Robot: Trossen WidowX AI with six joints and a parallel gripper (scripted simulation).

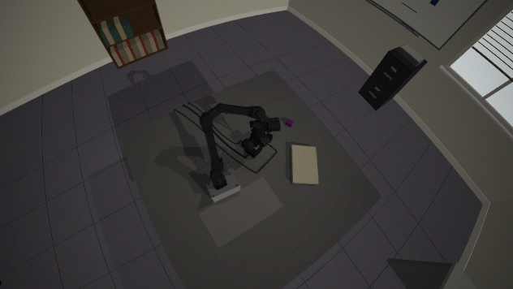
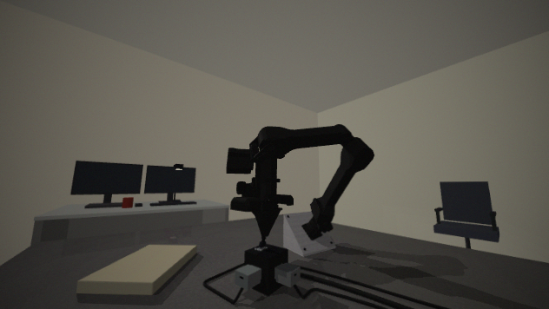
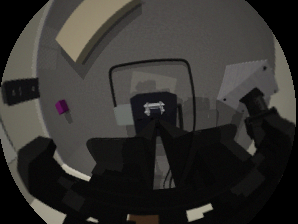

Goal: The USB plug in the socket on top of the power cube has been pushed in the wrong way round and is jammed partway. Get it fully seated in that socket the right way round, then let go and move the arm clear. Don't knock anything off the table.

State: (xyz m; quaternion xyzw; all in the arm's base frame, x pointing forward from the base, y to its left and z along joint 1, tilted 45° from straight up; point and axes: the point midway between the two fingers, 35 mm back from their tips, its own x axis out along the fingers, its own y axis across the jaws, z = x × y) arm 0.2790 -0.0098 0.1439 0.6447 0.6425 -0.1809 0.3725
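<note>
Right now my gripper tip is 1 cm to the left of the dark USB plug and 1 cm above it. Round my gripper tip: beige slab (24 cm to the right, 22 cm ahead, 9 cm below); then purple block (33 cm ahead, 9 cm below, 5 cm to the left).
</note>
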